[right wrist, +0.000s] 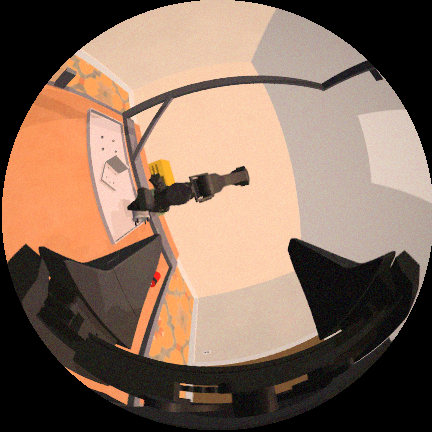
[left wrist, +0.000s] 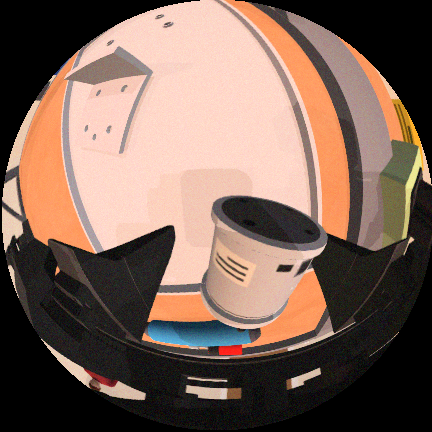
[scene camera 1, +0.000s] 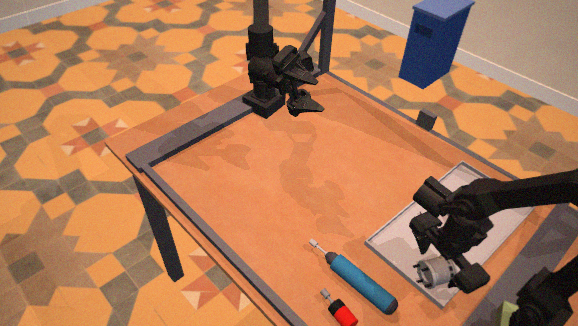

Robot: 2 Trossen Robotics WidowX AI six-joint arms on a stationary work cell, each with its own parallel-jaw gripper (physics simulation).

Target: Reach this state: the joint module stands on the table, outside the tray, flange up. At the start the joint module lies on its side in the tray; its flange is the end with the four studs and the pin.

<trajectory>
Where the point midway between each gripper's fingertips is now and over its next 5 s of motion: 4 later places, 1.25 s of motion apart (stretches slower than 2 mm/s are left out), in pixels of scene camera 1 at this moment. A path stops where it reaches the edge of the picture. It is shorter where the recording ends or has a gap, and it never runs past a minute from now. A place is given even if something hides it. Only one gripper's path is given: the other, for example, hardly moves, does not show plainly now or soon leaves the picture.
My left gripper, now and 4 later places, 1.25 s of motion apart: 436, 270; 460, 230; 400, 180; 393, 203; 385, 212
</trajectory>
